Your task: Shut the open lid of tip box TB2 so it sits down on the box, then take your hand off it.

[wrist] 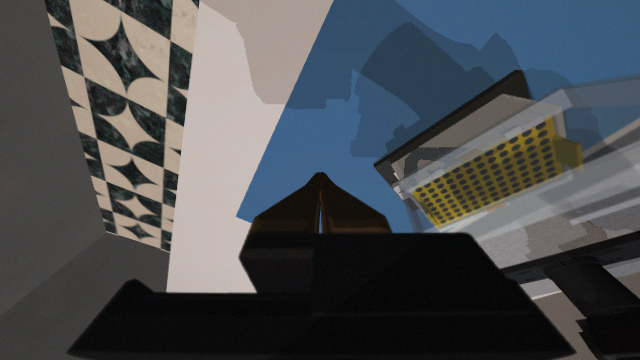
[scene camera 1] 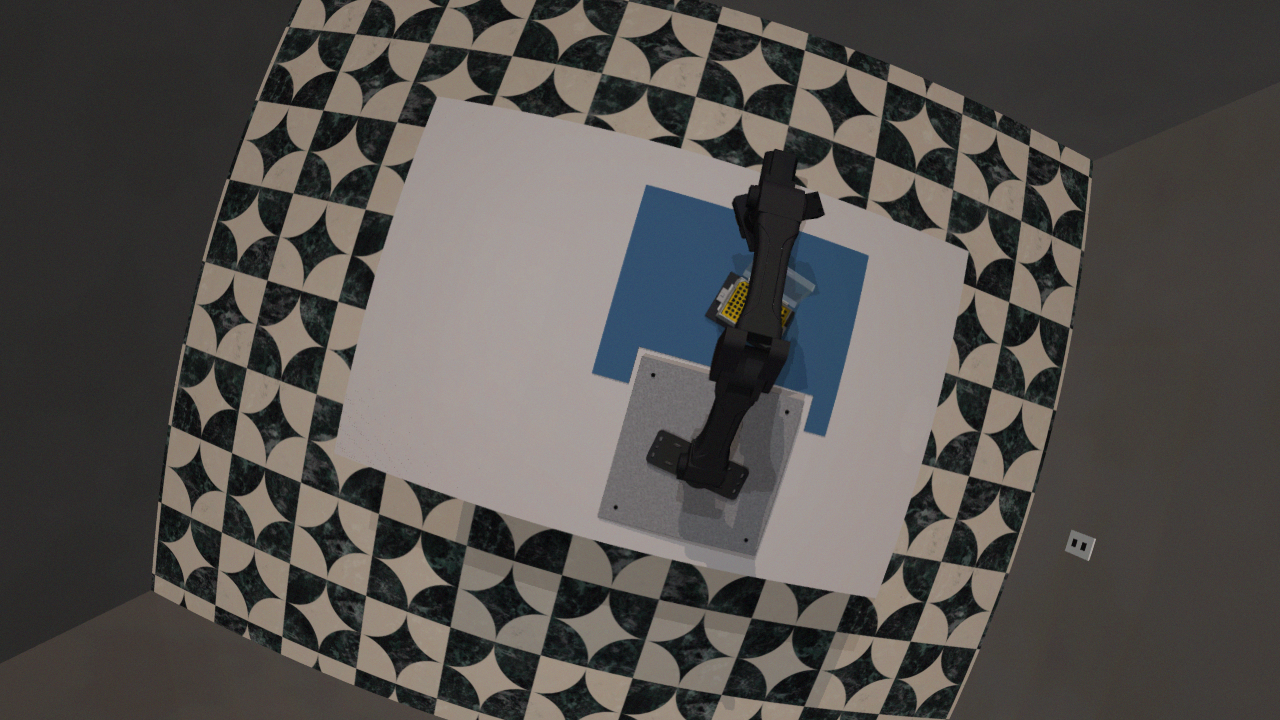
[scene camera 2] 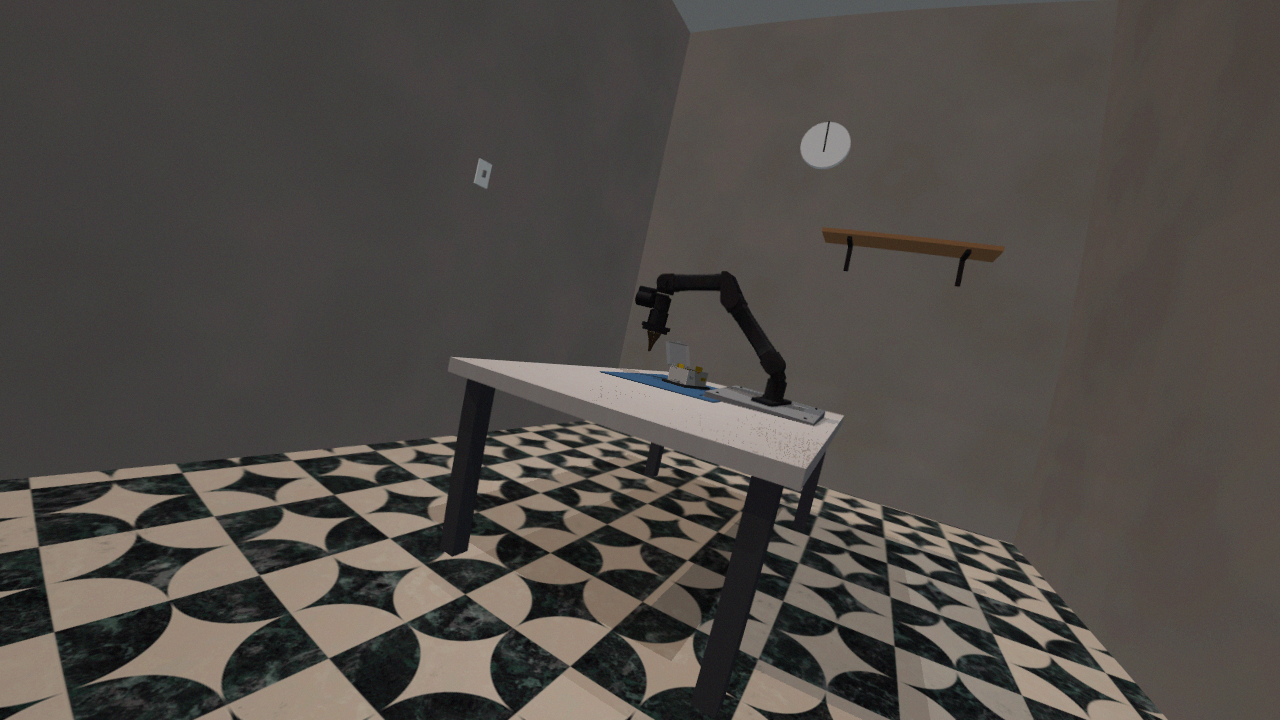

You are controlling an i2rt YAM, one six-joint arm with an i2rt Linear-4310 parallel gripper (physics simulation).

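Where they show: gripper, fingertip midpoint: (wrist: 320, 179) (scene camera 1: 748, 228) (scene camera 2: 648, 351); arm's base, link origin: (wrist: 562, 260) (scene camera 1: 697, 465) (scene camera 2: 771, 402).
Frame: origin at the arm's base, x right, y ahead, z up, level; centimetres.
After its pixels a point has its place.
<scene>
Tip box TB2 (scene camera 1: 736, 302) (scene camera 2: 686, 377) @[x -9.3, y 28.6, z 1.5 cm] (wrist: 500, 112) @[x 1.7, y 35.6, z 1.2 cm] is a pale box with a yellow, holed rack, on a dark base. Its clear lid (scene camera 1: 799, 287) @[x 1.9, y 38.9, z 9.1 cm] (scene camera 2: 677, 354) @[x -1.9, y 39.1, z 8.3 cm] stands open, roughly upright at the box's far side. The arm covers part of the box and lid in the first scene view. My gripper (scene camera 2: 651, 347) @[x -11.5, y 45.2, z 7.4 cm] (wrist: 320, 179) @[x -11.5, y 45.2, z 7.4 cm] is shut and empty, its fingers pointing down. In the second scene view its tips are left of the lid, near the height of its top edge, with a gap between them. My fingertips are hidden under the arm in the first scene view.
The box stands on a blue mat (scene camera 1: 662, 241) @[x -25.2, y 37.4, z -1.9 cm] (scene camera 2: 640, 381) @[x -29.2, y 32.8, z -1.9 cm] (wrist: 300, 150) @[x -15.1, y 46.2, z -1.9 cm] on the white table (scene camera 1: 501, 268) @[x -52.6, y 18.8, z -2.2 cm] (scene camera 2: 572, 394) @[x -77.8, y 12.5, z -2.2 cm]. The grey mounting plate (scene camera 1: 644, 447) @[x -11.1, y -1.2, z -0.5 cm] (scene camera 2: 801, 412) @[x -1.5, y -10.7, z -0.5 cm] under the arm's base lies close to the box's near side.
</scene>
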